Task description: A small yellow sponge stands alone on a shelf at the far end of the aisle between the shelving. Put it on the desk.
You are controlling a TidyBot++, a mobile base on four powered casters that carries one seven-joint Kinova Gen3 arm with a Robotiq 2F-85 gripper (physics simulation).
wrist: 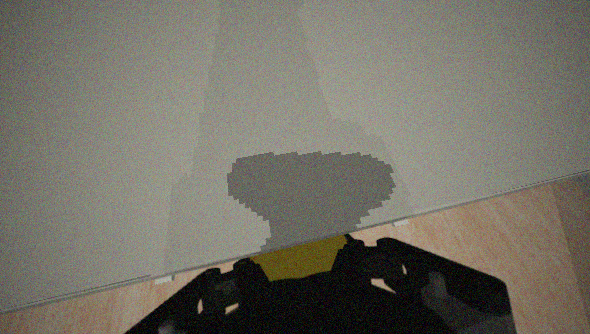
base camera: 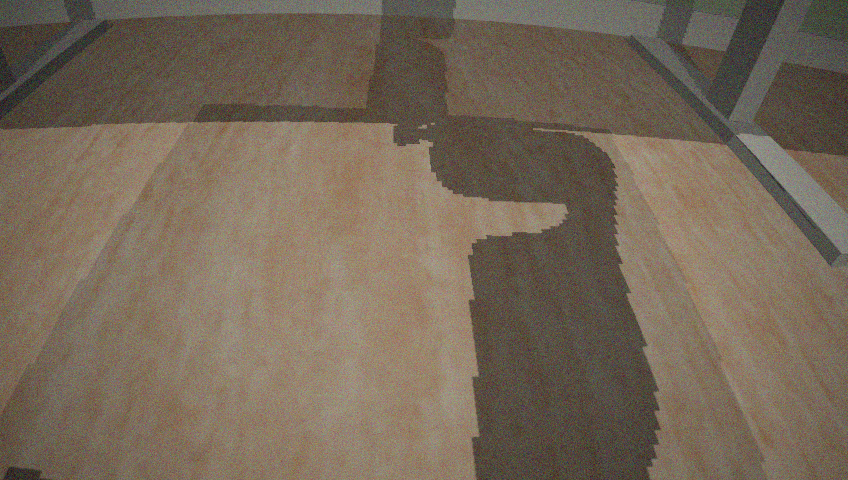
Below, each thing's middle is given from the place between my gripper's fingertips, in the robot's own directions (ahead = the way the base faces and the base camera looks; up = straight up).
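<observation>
Small yellow sponge [wrist: 300, 261]: 10 mm above my hand, 10 mm ahead of it.
</observation>
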